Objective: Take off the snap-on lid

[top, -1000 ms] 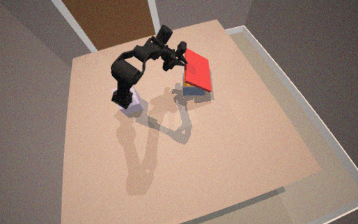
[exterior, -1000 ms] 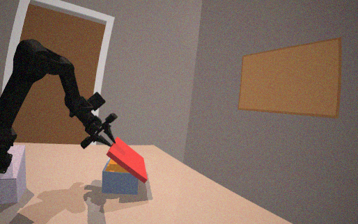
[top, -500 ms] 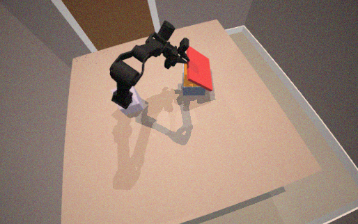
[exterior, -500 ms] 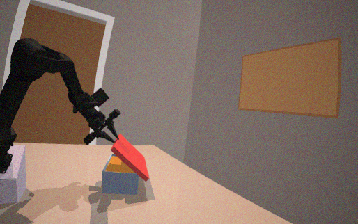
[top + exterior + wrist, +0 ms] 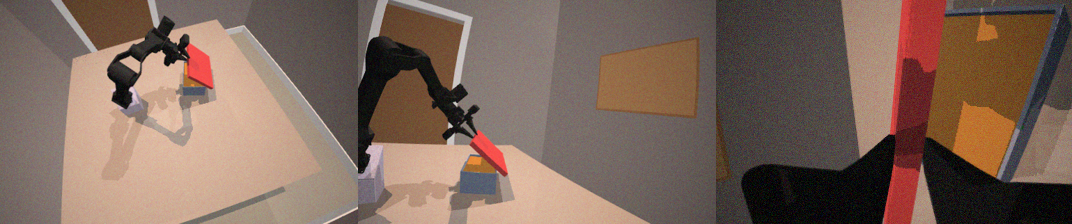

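Right now my gripper tip is 6 cm short of the red lid, 2 cm to the left of it and 5 cm above it. Also, from my gripper tip: box: 3 cm ahead, 1 cm to the right, 16 cm below.
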